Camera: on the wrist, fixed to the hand. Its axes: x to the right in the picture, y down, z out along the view.
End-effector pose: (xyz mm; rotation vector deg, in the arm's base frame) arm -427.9 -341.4 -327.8 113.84 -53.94 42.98
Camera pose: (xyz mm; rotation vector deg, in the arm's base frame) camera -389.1 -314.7 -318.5 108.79 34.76 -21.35
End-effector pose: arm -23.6 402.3 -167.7 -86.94 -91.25 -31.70
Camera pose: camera -53.5 390.5 -132.0 -2.46 -153.95 -82.12
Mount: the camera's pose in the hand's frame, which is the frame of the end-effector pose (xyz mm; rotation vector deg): 19.1 -38.9 -20.7 -10.39 -7.72 -91.29
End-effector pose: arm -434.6 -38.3 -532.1 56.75 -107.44 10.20
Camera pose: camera -397.0 -64.0 -516.9 116.84 -40.92 -56.11
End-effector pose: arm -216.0 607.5 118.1 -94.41 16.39 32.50
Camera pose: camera -176.5 596.2 142.9 -84.28 -65.46 -30.60
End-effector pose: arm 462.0 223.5 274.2 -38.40 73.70 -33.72
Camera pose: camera 444.2 180.8 287.1 -105.23 24.96 -94.36
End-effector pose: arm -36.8 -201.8 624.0 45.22 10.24 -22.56
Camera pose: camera -35.5 -217.0 578.4 16.21 40.19 -108.35
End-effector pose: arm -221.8 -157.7 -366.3 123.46 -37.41 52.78
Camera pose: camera -192.7 -120.7 -356.7 101.72 50.03 -9.77
